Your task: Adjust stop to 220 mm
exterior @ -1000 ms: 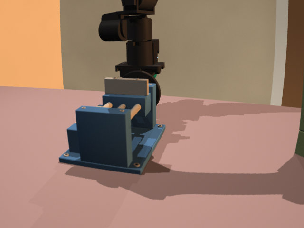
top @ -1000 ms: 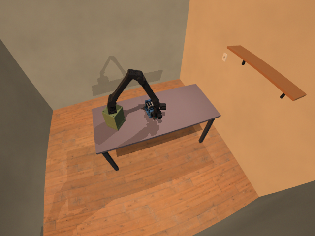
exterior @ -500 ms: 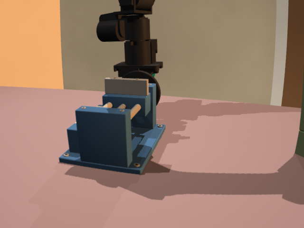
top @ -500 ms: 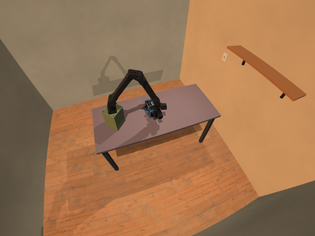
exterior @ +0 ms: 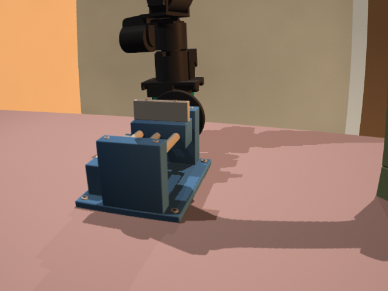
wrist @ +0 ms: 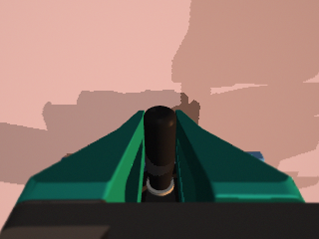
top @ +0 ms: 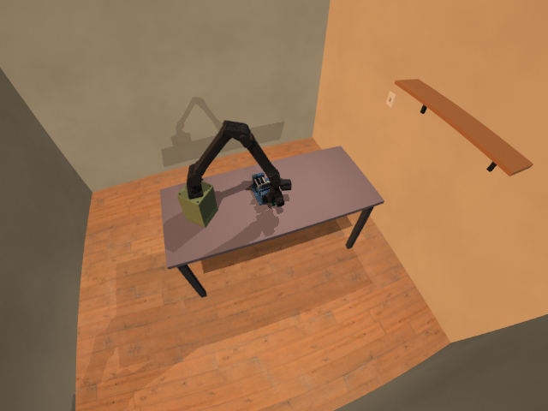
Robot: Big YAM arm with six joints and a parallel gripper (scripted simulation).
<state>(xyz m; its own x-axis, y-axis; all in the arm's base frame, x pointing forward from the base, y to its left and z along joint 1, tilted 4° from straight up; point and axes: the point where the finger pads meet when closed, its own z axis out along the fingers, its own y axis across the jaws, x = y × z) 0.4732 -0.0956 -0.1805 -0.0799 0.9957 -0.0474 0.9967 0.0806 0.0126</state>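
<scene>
My hand is 1 cm to the right of the black crank handle. Also, from my hand: grey stop plate: 1 cm behind, 12 cm to the left, 5 cm above.
</scene>
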